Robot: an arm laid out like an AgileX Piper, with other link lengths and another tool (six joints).
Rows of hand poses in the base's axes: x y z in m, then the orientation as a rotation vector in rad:
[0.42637 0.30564 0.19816 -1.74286 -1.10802 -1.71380]
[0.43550 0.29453 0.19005 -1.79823 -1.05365 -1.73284]
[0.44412 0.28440 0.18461 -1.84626 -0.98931 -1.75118]
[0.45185 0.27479 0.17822 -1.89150 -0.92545 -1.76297]
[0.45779 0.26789 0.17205 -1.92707 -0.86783 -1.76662]
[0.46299 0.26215 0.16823 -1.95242 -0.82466 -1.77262]
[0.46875 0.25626 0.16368 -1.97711 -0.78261 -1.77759]
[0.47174 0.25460 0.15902 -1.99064 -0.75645 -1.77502]
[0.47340 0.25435 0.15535 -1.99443 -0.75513 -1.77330]
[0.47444 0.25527 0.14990 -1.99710 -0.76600 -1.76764]
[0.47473 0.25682 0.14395 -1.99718 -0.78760 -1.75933]
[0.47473 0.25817 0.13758 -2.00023 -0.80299 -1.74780]
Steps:
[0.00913 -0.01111 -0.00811 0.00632 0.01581 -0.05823]
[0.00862 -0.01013 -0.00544 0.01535 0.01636 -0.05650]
[0.00773 -0.00961 -0.00639 0.01571 0.01904 -0.05220]
[0.00594 -0.00690 -0.00617 0.01684 0.01987 -0.04117]
[0.00520 -0.00574 -0.00382 0.01208 0.01202 -0.03213]
[0.00576 -0.00589 -0.00455 0.01132 0.01200 -0.03123]
[0.00299 -0.00166 -0.00466 0.00894 0.01055 -0.01577]
[0.00166 -0.00025 -0.00367 -0.00102 0.00242 -0.00186]
[0.00104 0.00092 -0.00545 -0.00707 0.00231 0.00496]
[0.00029 0.00155 -0.00595 -0.01171 0.00121 0.01143]
[0.00000 0.00135 -0.00637 -0.00905 0.00531 0.00897]

